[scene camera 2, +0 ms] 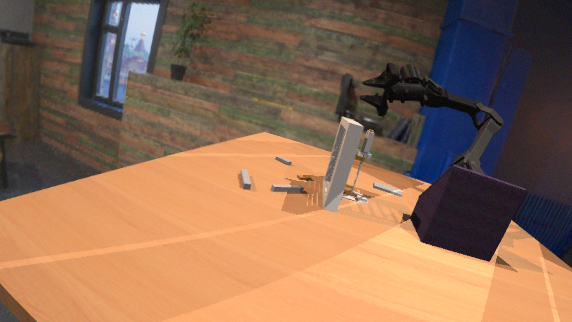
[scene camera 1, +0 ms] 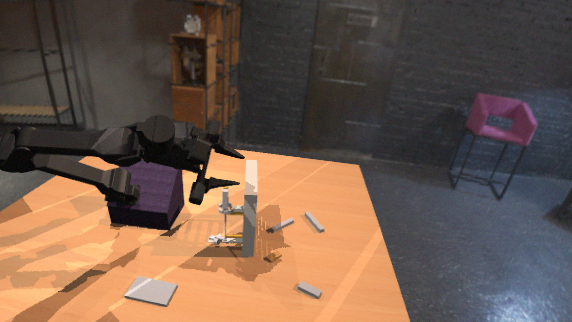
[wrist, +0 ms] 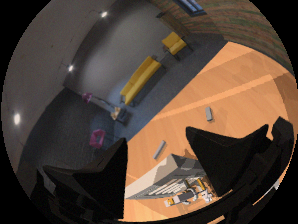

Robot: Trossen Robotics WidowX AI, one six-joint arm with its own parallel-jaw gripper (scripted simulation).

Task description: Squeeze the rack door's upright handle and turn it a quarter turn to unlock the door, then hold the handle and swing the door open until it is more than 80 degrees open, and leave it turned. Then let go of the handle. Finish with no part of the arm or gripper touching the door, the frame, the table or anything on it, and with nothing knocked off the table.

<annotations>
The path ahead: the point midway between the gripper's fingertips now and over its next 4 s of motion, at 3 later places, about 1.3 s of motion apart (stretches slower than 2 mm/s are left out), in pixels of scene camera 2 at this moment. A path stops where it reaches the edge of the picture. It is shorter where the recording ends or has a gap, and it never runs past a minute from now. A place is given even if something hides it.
The gripper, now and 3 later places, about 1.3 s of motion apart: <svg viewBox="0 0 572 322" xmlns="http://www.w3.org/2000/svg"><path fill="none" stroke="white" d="M360 90L368 123L369 136L367 146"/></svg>
</annotations>
